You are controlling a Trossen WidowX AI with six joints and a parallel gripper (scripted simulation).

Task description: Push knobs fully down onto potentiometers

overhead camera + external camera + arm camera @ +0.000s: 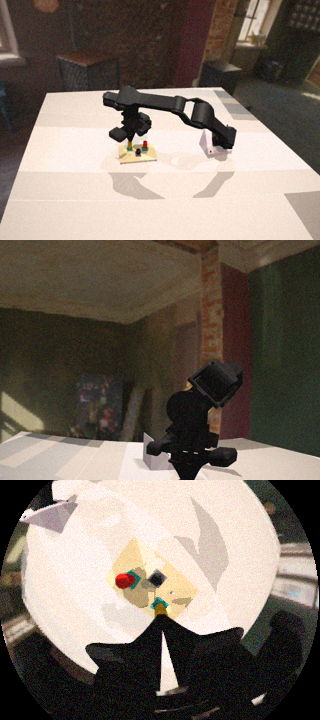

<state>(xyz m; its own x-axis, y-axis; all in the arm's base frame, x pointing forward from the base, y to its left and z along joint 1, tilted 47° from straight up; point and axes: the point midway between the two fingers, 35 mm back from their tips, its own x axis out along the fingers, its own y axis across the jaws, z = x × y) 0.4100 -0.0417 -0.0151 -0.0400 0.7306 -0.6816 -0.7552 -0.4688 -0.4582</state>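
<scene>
Now: the orange knob 20 mm below my gripper tip. The rest, counted from my gripper tip: red knob (60 mm behind, 10 mm to the left, 20 mm below).
</scene>
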